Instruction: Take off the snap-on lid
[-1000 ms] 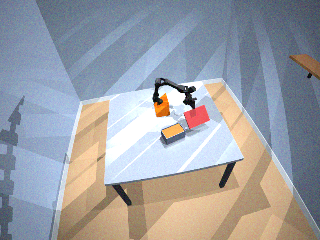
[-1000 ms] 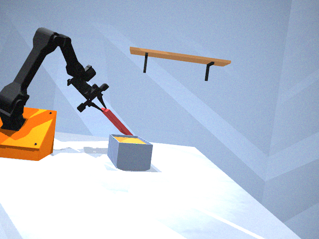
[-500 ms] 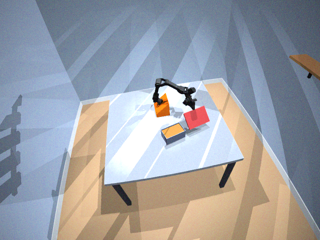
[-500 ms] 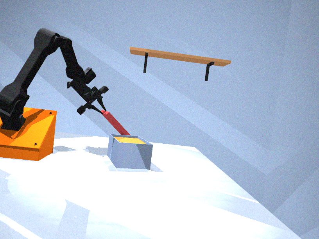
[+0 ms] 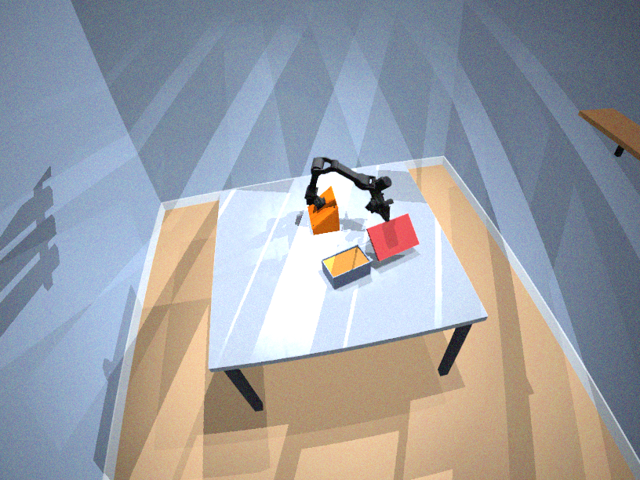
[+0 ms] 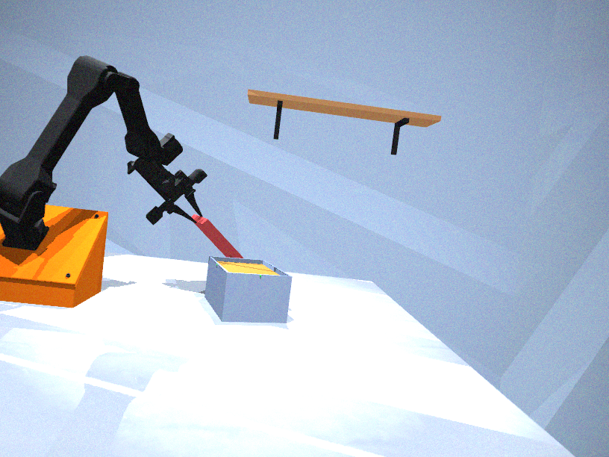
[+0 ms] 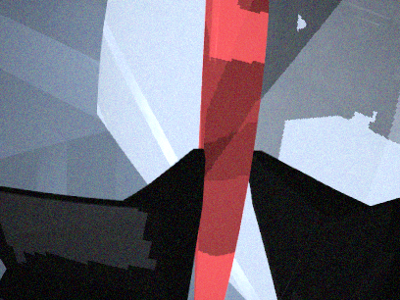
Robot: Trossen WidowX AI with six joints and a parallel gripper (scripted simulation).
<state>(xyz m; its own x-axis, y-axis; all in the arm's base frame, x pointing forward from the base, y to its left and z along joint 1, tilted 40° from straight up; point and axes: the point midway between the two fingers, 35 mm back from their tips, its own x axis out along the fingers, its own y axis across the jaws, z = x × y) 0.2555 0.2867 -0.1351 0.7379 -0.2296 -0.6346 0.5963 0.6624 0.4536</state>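
Right now my gripper tip is 60 mm short of the lid, 20 mm to the right of it and 50 mm above it. From my gripper tip the other things lie so: grey-blue storage box 150 mm ahead, 250 mm to the right, 120 mm below.
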